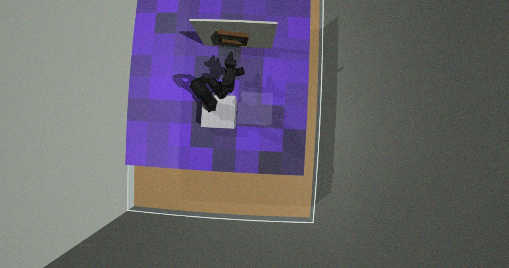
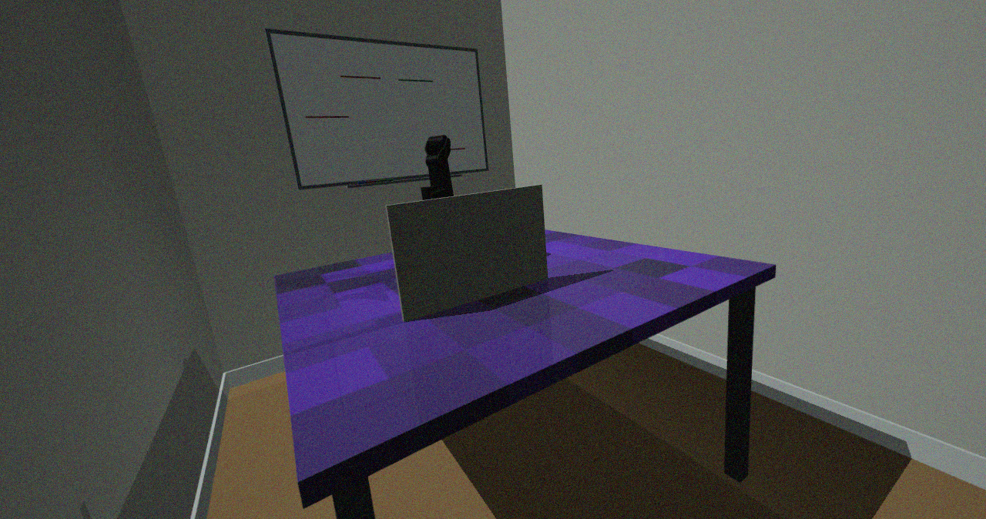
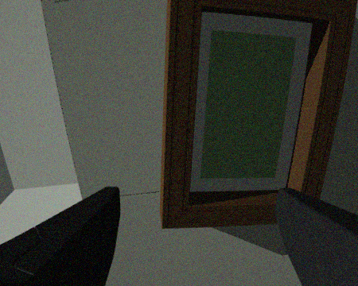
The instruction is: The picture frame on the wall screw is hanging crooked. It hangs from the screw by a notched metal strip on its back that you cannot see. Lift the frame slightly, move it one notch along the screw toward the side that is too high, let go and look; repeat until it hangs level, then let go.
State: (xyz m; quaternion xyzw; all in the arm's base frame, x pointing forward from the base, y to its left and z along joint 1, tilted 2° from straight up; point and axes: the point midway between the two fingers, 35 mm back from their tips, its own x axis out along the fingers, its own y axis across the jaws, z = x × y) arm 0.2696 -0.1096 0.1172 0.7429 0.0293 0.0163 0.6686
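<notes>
The brown wooden picture frame is 13 cm ahead of my gripper tip, 1 cm to the left of it and 5 cm below it. The rest, counted from my gripper tip: grey wall panel (14 cm ahead, 6 cm below).
</notes>
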